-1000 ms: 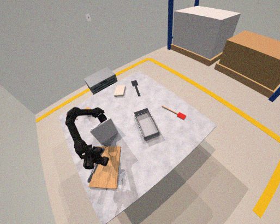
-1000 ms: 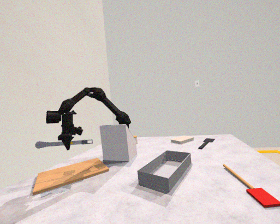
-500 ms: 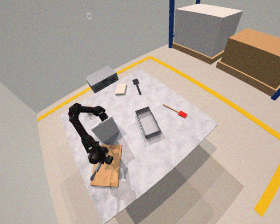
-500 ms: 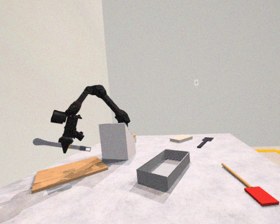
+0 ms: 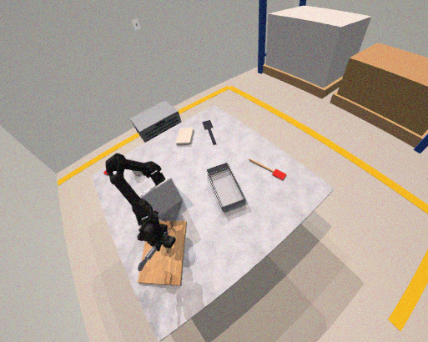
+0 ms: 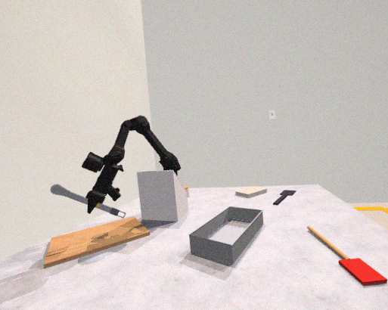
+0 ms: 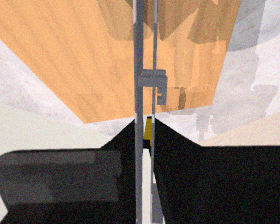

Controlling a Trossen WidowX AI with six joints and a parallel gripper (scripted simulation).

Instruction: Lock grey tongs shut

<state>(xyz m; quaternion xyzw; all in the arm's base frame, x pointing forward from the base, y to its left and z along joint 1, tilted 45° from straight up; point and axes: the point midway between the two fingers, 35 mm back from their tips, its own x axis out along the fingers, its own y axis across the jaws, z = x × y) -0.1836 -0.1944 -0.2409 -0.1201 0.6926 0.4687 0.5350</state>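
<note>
The wooden board lies 11 cm below my gripper tip and 4 cm to the left of it. The rest, counted from my gripper tip: red brush 83 cm to the left, 12 cm behind, 11 cm below; then grey roasting tin 53 cm ahead, 16 cm to the left, 9 cm below; then cork-topped jar 70 cm to the left, 10 cm ahead, 9 cm below.
</note>
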